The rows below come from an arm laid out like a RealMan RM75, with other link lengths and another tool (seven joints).
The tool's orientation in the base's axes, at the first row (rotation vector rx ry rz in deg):
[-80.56 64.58 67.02]
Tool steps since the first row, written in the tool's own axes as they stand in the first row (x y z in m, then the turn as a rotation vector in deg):
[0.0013 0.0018 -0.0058 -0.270 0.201 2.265]
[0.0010 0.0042 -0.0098 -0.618 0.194 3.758]
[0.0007 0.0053 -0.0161 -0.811 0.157 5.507]
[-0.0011 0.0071 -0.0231 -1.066 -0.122 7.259]
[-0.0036 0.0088 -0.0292 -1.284 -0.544 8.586]
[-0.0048 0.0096 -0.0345 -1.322 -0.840 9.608]
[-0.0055 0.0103 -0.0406 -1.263 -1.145 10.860]
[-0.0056 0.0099 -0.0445 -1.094 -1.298 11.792]
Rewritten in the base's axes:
[-0.0010 -0.0061 -0.0010 -0.482 2.238 0.047]
[-0.0029 -0.0103 -0.0006 -0.682 3.743 0.262]
[-0.0034 -0.0166 0.0002 -0.862 5.493 0.303]
[-0.0046 -0.0236 0.0024 -0.812 7.280 0.432]
[-0.0059 -0.0297 0.0052 -0.568 8.661 0.577]
[-0.0062 -0.0349 0.0068 -0.394 9.711 0.556]
[-0.0063 -0.0410 0.0079 -0.226 10.983 0.420]
[-0.0055 -0.0448 0.0084 -0.159 11.911 0.188]

